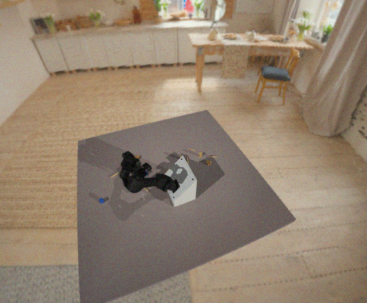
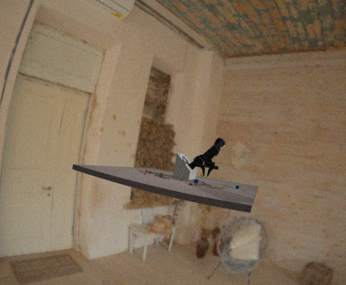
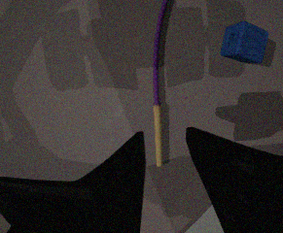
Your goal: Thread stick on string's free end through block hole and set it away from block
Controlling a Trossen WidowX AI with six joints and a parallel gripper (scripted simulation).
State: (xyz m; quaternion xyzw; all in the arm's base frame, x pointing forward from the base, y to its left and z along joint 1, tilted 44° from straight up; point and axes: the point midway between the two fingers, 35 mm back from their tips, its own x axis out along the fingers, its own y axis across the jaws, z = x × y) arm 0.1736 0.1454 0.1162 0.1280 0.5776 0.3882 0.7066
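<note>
Right now my gripper tip is 2 cm past the thin wooden stick, 1 cm to the left of it and 6 cm above it. The rest, counted from my gripper tip: round wooden button (28 cm ahead, 4 cm to the right, 5 cm below); blue cube (9 cm ahead, 5 cm to the right, 4 cm below).
</note>
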